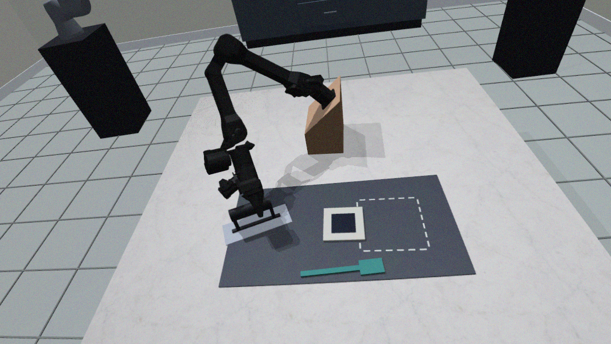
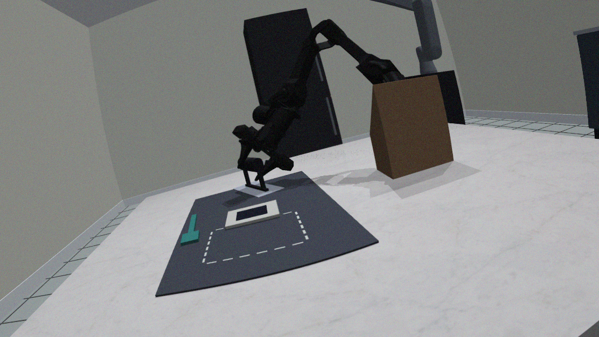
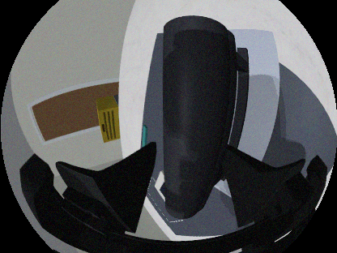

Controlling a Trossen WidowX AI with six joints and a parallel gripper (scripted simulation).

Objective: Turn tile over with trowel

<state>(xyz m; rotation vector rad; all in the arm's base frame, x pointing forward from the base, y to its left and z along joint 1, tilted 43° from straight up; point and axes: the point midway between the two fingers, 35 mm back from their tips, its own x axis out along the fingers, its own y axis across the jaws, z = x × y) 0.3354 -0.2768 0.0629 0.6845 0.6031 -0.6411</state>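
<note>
My gripper tip is now 230 mm to the right of the tile, 50 mm above it and 20 mm short of it. Round my gripper tip: dark mat 220 mm to the left, 70 mm below, 20 mm ahead; then teal flat tool 230 mm to the left, 160 mm ahead, 50 mm below; then trowel 20 mm behind, 10 mm to the right, 10 mm below.
</note>
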